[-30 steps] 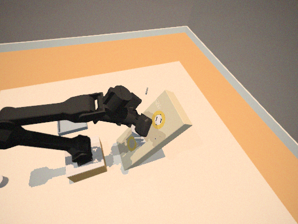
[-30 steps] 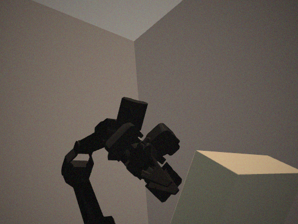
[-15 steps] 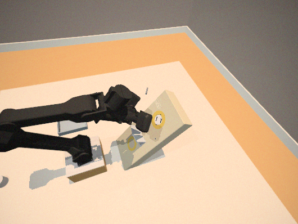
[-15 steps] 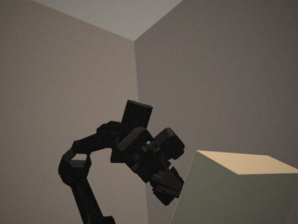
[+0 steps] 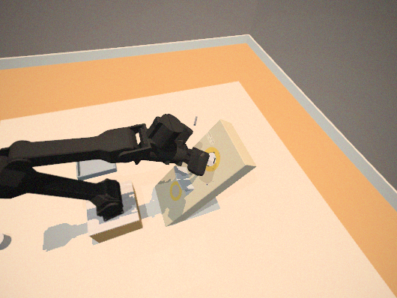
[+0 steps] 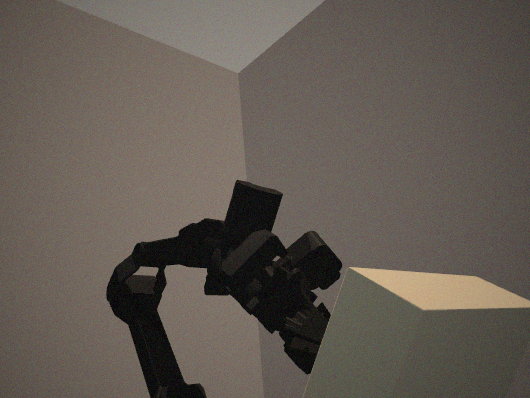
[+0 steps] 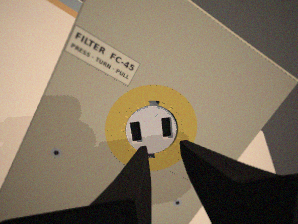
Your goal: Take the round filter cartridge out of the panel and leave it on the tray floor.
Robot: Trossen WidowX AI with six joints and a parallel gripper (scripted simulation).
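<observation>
Right now the pale round cartridge is 40 mm below my gripper tip, 40 mm ahead of it and 10 mm to the right of it. Round my gripper tip: grey-blue tray (340 mm to the left, 320 mm behind, 280 mm below); dark piece (370 mm to the left, 290 mm below, 200 mm ahead); service panel (110 mm below).
</observation>
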